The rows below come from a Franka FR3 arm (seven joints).
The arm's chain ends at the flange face. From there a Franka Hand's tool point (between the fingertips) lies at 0.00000 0.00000 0.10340 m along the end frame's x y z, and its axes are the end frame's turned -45 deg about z.
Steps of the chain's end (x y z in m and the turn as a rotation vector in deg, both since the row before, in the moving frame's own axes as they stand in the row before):
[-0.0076 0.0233 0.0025 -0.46 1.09 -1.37]
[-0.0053 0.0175 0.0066 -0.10 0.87 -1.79]
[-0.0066 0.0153 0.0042 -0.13 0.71 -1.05]
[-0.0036 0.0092 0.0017 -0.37 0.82 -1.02]
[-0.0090 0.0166 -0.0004 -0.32 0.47 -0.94]
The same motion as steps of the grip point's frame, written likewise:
[-0.0210 0.0131 0.0025 -1.10 0.45 -1.37]
[-0.0151 0.0098 0.0066 -0.69 0.54 -1.79]
[-0.0147 0.0072 0.0042 -0.59 0.41 -1.05]
[-0.0085 0.0055 0.0017 -0.84 0.32 -1.02]
[-0.0179 0.0064 -0.0004 -0.56 0.11 -0.94]

